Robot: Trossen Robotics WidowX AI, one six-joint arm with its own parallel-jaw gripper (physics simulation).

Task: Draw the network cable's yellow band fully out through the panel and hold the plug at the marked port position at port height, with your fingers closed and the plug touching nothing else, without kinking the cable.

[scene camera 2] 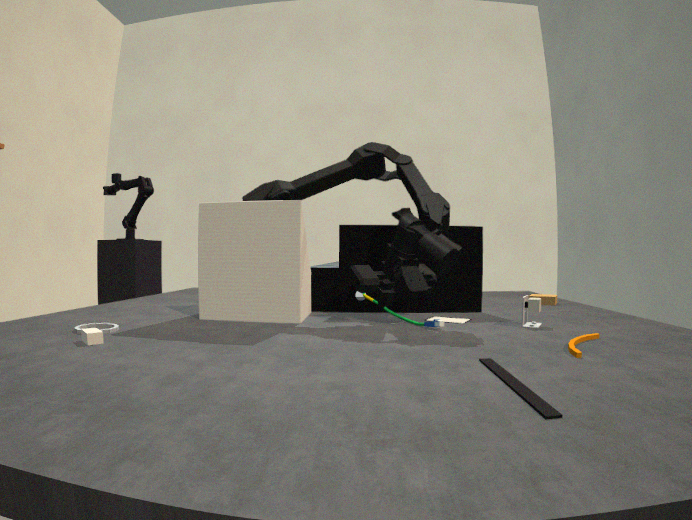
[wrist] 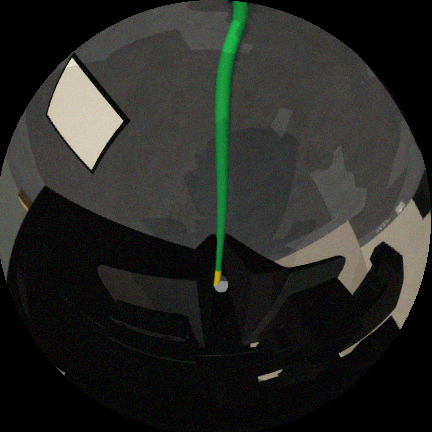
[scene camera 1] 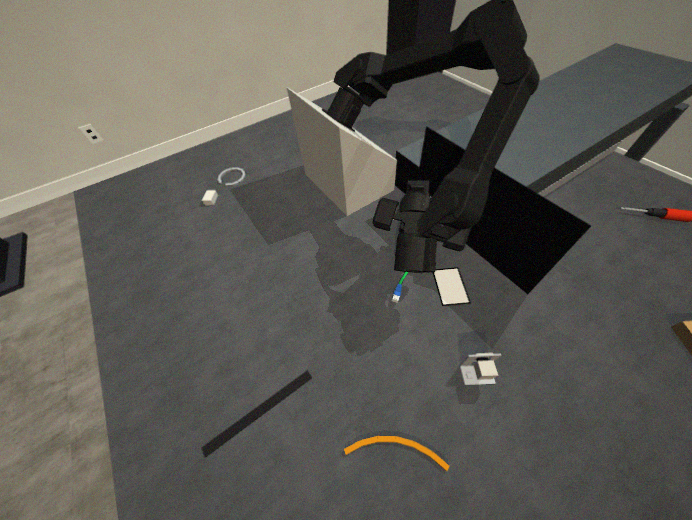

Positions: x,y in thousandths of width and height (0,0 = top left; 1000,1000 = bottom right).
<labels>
dark bar: scene camera 2 777,776; scene camera 1 316,849; not seen in the wrist view (out of frame)
</labels>
